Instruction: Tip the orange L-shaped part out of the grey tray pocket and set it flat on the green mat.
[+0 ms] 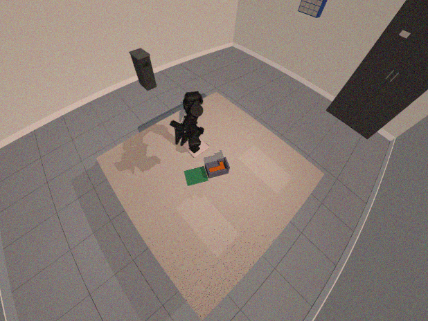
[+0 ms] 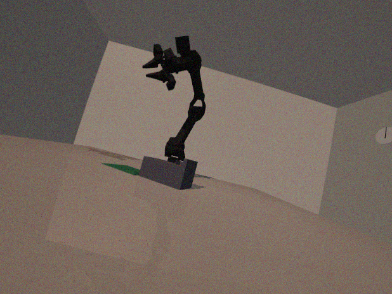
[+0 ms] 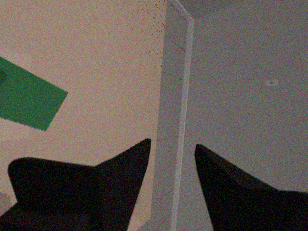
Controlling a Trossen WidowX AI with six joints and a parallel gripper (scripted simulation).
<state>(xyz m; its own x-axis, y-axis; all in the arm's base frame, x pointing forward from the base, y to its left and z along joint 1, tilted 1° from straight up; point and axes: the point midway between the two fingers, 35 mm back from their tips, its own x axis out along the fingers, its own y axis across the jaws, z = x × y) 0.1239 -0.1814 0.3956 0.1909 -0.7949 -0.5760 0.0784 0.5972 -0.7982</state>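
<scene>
My gripper tip is 34 cm above the orange l-shaped part, 21 cm to the right of it and 12 cm short of it. From my gripper tip the other things lie so: green mat 40 cm below, 6 cm to the left, 4 cm ahead.
</scene>
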